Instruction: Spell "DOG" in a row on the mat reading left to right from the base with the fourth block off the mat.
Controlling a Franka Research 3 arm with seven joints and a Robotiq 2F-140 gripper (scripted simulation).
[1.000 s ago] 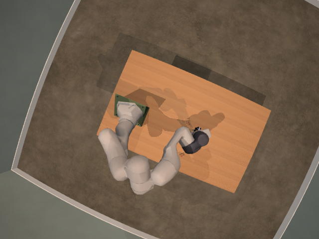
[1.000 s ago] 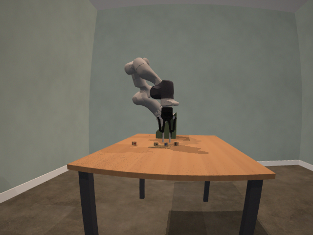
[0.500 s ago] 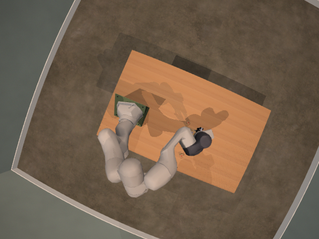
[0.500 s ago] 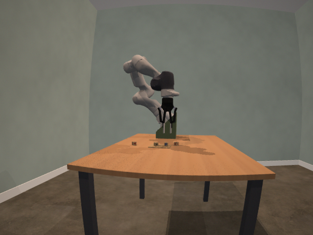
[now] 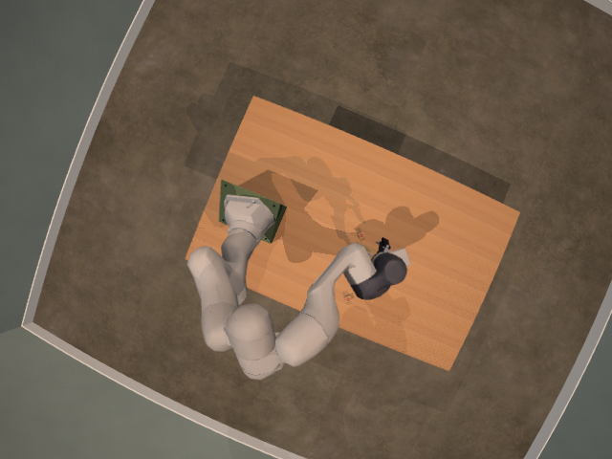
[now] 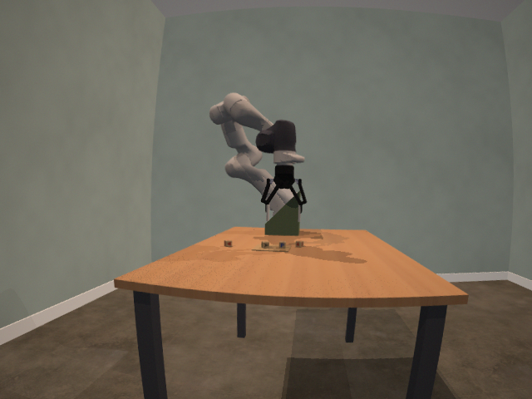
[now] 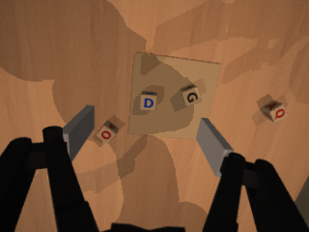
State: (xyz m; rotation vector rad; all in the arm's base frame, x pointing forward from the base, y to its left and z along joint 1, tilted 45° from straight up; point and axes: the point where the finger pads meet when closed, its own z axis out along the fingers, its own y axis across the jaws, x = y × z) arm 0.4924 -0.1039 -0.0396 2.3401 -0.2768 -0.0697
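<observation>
Right now my hand is 110 mm above the G block and 70 mm to the left of it. Round my hand: mat: 130 mm below, 40 mm to the right, 10 mm behind.
</observation>
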